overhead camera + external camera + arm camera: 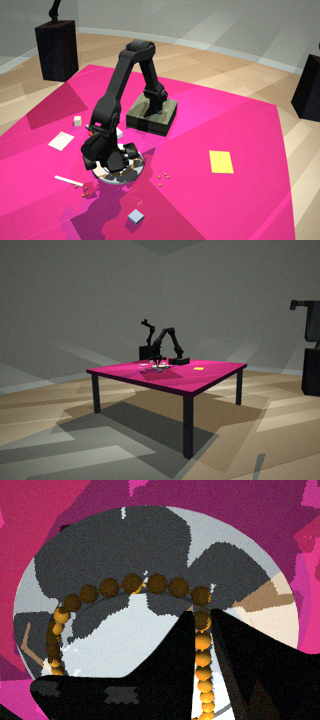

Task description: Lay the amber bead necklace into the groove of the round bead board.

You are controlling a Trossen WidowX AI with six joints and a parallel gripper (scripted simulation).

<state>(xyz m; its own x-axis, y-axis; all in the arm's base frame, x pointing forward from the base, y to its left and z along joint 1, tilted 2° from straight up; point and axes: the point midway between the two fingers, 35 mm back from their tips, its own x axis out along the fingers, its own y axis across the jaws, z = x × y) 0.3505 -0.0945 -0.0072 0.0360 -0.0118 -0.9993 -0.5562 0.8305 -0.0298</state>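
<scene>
Now: the round bead board 5 cm behind my gripper tip and 1 cm below it. Round my gripper tip: white block (21 cm behind, 5 cm to the right); blue block (16 cm ahead, 12 cm to the left, 1 cm below); white strip (15 cm to the right, 8 cm ahead, 1 cm below).
</scene>
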